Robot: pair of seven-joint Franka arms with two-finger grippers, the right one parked.
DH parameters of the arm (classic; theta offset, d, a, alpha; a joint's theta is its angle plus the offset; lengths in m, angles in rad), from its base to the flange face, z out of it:
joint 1: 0 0.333 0 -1.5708
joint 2: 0 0 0 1.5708
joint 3: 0 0.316 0.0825 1.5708
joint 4: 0 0 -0.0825 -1.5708
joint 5: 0 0.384 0 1.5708
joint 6: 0 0 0.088 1.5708
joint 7: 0 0.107 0 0
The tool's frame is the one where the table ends.
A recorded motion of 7 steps. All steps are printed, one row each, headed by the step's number.
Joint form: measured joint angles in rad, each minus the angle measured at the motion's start. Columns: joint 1, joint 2, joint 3, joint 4, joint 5, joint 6, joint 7.
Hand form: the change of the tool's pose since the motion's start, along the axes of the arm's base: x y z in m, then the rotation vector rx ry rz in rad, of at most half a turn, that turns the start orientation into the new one. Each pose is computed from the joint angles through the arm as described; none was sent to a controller.
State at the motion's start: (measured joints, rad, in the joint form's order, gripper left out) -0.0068 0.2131 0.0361 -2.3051 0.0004 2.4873 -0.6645
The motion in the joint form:
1: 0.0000 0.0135 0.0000 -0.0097 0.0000 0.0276 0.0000
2: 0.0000 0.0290 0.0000 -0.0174 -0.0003 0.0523 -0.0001
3: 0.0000 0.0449 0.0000 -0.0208 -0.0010 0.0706 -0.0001
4: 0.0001 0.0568 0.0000 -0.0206 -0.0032 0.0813 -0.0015
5: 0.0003 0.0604 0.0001 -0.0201 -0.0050 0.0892 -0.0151
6: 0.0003 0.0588 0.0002 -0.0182 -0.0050 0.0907 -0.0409
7: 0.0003 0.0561 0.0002 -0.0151 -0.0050 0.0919 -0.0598
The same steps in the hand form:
1: -0.0018 0.0000 -0.0083 0.0006 -0.0044 -0.0001
2: -0.0035 0.0000 -0.0171 0.0010 -0.0059 0.0001
3: -0.0045 0.0000 -0.0250 0.0012 -0.0049 0.0005
4: -0.0045 0.0002 -0.0302 0.0005 -0.0040 0.0038
5: -0.0039 0.0004 -0.0312 0.0002 -0.0089 0.0192
6: -0.0028 0.0005 -0.0296 0.0009 -0.0141 0.0450
7: -0.0011 0.0005 -0.0270 0.0012 -0.0212 0.0639

